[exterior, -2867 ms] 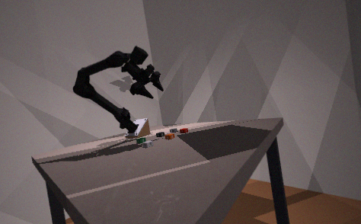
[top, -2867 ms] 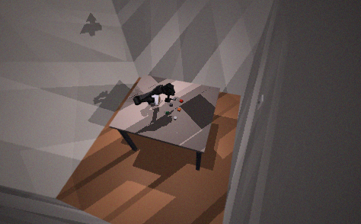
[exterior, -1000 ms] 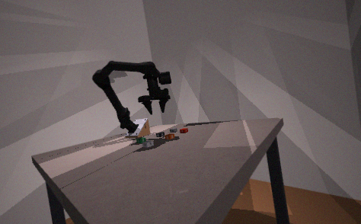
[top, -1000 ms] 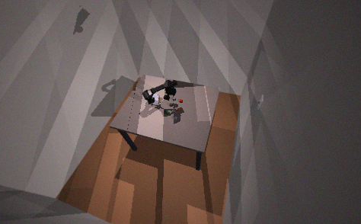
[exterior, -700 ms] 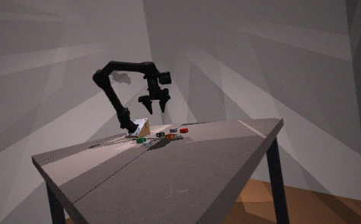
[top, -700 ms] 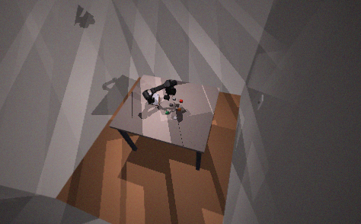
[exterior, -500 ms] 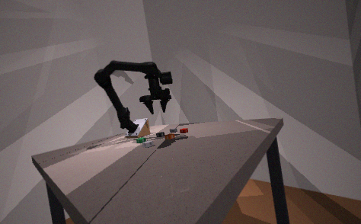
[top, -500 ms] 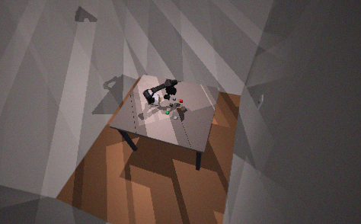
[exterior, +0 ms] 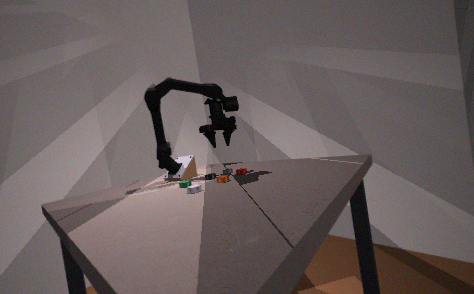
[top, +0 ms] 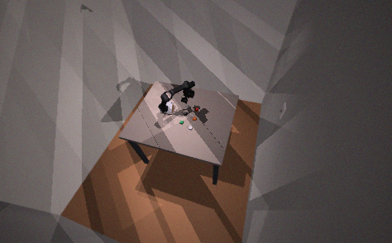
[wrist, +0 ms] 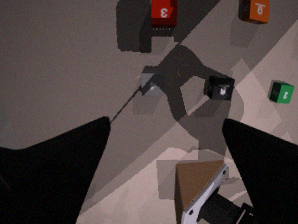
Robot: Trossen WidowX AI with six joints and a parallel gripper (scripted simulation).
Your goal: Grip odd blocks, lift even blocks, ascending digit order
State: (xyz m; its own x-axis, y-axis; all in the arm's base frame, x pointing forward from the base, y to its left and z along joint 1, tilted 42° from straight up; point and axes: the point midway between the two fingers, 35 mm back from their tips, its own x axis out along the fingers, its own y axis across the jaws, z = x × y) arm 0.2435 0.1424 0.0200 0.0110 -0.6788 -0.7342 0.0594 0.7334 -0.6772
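Right now the white block is 100 mm ahead of my gripper tip, 260 mm to the right of it and 110 mm below it. Also, from my gripper tip: grey block (10 mm to the left, 110 mm below); then red block (100 mm ahead, 10 mm to the right, 110 mm below); then black block (10 mm behind, 90 mm to the right, 110 mm below).
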